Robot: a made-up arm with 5 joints. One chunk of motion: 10 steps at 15 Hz.
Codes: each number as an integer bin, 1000 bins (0 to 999) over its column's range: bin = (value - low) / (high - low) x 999, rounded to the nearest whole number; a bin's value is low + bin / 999 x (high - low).
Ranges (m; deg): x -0.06..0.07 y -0.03..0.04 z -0.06..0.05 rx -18..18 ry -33..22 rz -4..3
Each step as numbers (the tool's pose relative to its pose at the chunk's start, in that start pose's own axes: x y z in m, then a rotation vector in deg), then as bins.
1 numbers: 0.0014 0.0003 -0.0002 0.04 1.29 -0.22
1 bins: 472 432 543 501 623 539
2 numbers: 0.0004 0.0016 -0.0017 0.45 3.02 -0.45
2 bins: 464 451 529 512 654 507
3 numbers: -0.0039 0.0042 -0.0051 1.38 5.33 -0.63
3 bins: 431 488 499 538 696 481
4 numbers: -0.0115 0.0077 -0.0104 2.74 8.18 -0.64
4 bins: 373 538 450 576 748 480
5 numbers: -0.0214 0.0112 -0.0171 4.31 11.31 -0.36
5 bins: 297 588 390 619 805 519
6 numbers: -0.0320 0.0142 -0.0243 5.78 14.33 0.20
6 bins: 215 631 324 660 860 599
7 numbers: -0.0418 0.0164 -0.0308 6.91 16.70 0.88
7 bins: 140 662 265 691 903 696
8 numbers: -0.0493 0.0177 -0.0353 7.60 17.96 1.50
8 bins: 82 681 224 710 926 785
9 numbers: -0.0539 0.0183 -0.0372 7.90 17.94 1.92
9 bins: 47 689 207 719 925 845
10 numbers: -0.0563 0.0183 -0.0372 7.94 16.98 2.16
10 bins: 28 689 207 720 908 879
